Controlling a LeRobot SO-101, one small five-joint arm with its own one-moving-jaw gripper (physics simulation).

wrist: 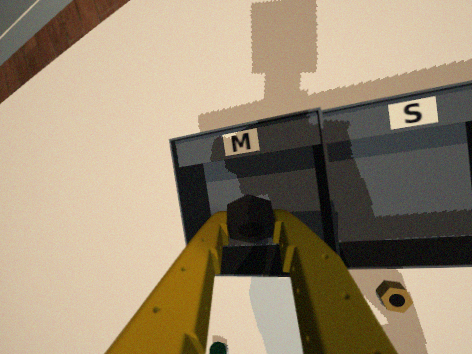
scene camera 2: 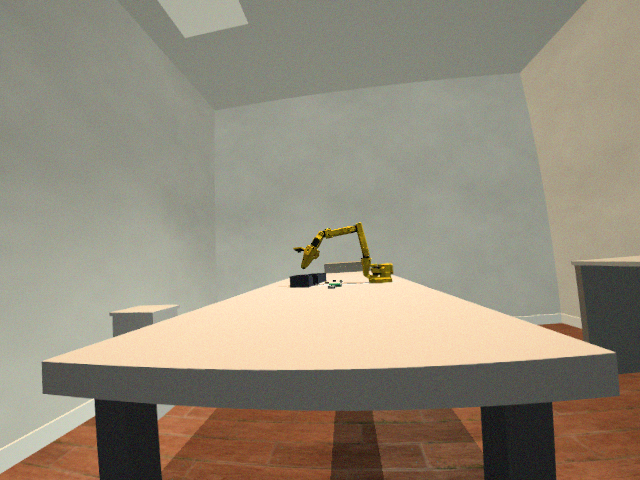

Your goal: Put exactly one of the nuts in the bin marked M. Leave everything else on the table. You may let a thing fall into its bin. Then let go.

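Places are measured from the arm's base along level axes (x ahead, y left, z up), in millimetres.
Pixels of known places: hand, its tool point: (wrist: pixel 228 223) (scene camera 2: pixel 302 267); arm's base, origin of its link: (scene camera 2: pixel 375 282).
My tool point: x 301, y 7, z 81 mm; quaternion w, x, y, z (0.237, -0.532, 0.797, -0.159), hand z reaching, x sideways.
Ahead of a thing's pixels: the offset from my tool point to its top centre. "*": to the spot under its first point.
My gripper (scene camera 2: pixel 303 267) (wrist: pixel 251 225) is shut on a black hexagonal nut @(dy -8, dx -1, dz +6 mm) (wrist: pixel 250 218), which is pressed between the two jaw tips. In the wrist view the nut shows over the inside of the bin marked M @(* dy +34, dx +40, dz -35 mm) (wrist: pixel 172 155), held above it. The M label is on the bin's far wall. In the scene view the gripper hangs above the dark bins @(dy -82, dx -16, dz -35 mm) (scene camera 2: pixel 300 281). A brass-coloured nut @(dy -62, dx -94, dz -73 mm) (wrist: pixel 394 297) lies on the table, in front of the bin marked S.
The bin marked S @(* dy -66, dx -54, dz -53 mm) (wrist: pixel 400 255) stands right beside the M bin. Part of a green thing @(dy +87, dx -141, dz -67 mm) (wrist: pixel 218 347) (scene camera 2: pixel 334 284) shows at the wrist view's bottom edge. The table's edge (wrist: pixel 65 47) runs across the upper left.
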